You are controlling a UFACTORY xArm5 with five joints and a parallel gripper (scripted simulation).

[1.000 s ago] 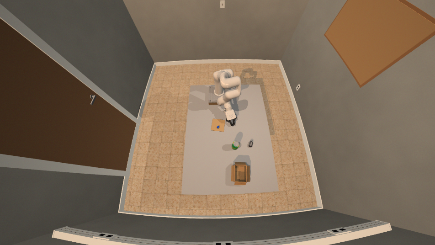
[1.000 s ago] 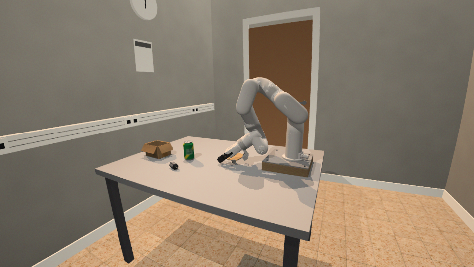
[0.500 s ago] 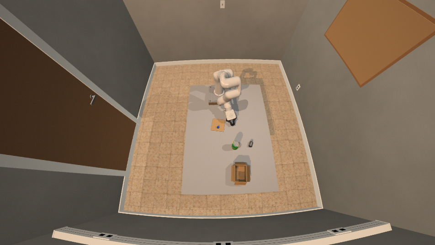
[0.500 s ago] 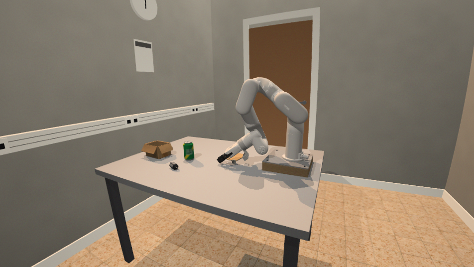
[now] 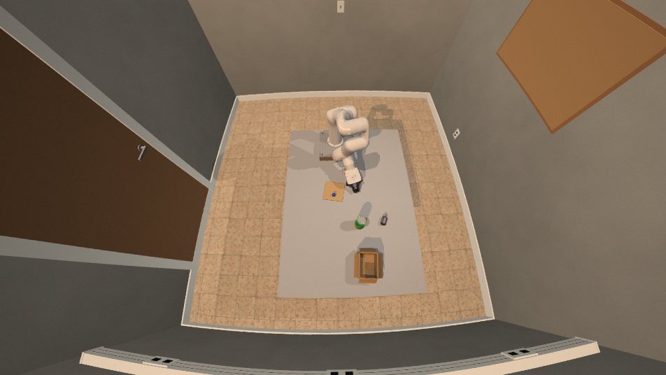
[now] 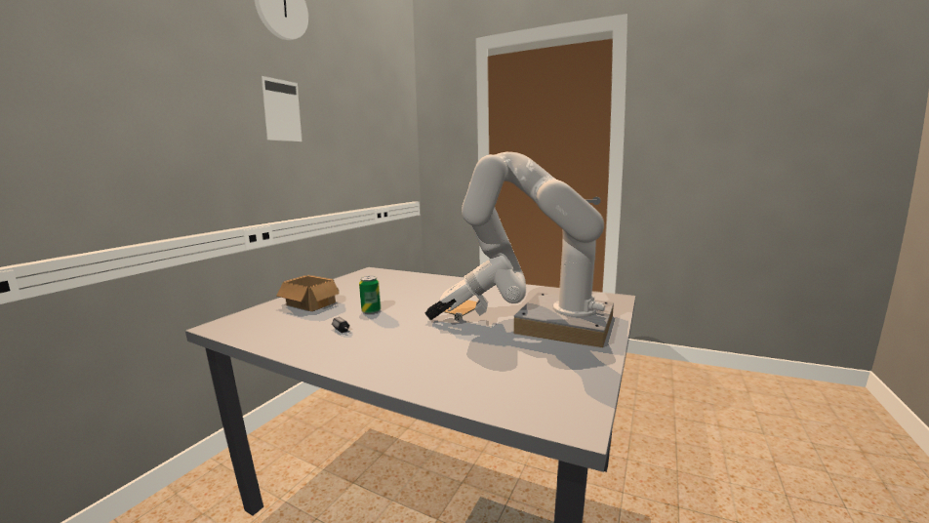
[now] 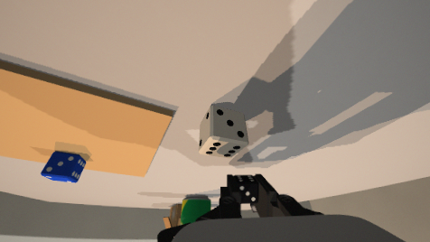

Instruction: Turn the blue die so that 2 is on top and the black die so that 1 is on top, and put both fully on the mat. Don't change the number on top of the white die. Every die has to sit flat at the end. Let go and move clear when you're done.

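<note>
Now: hand 5 cm past the white die, 6 cm to the left of it and 2 cm above it. From my hand the other things lie so: mat 3 cm ahead, 15 cm to the right, 3 cm below; blue die 6 cm ahead, 15 cm to the right, 2 cm below; black die 1 cm ahead, 1 cm below.
</note>
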